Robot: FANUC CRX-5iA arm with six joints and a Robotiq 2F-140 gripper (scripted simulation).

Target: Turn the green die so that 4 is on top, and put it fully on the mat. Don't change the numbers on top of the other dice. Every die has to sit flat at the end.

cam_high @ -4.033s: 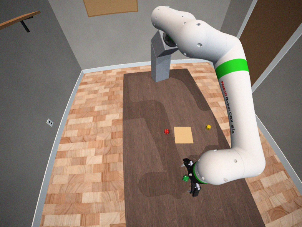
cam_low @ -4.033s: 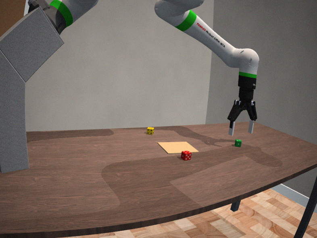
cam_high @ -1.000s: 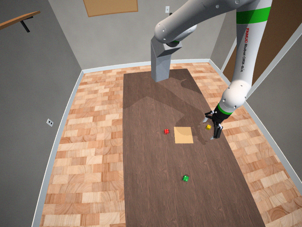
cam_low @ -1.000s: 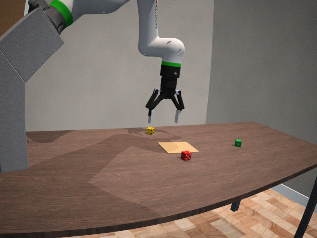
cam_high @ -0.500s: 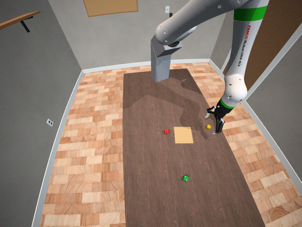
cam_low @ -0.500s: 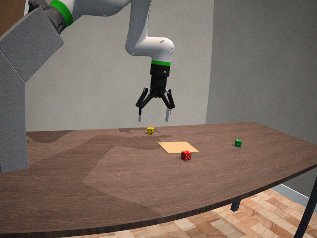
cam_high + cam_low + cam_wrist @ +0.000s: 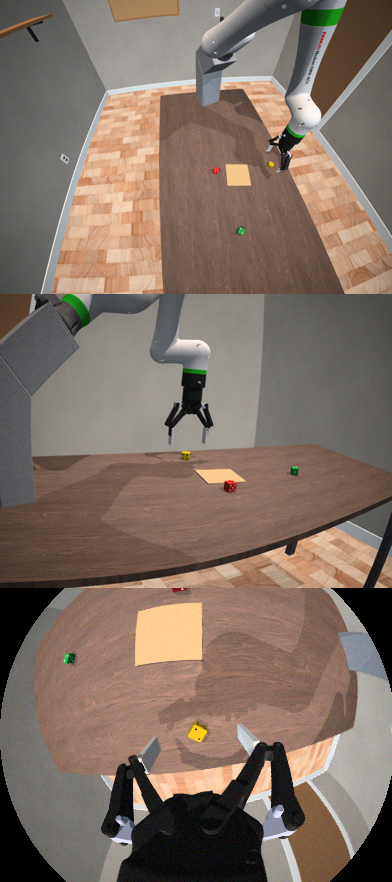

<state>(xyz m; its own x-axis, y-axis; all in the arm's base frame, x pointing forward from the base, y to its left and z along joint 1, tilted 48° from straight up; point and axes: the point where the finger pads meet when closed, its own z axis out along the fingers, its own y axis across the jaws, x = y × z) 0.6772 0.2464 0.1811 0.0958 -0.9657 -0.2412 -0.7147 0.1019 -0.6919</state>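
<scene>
Now: hand 370 mm short of the green die, 240 mm to the left of it and 60 mm above it. From my hand the other things lie so: tan mat 210 mm to the right, 70 mm below, 50 mm ahead; yellow die 60 mm below, 10 mm to the left; red die 340 mm to the right, 60 mm below, 30 mm ahead.
</scene>
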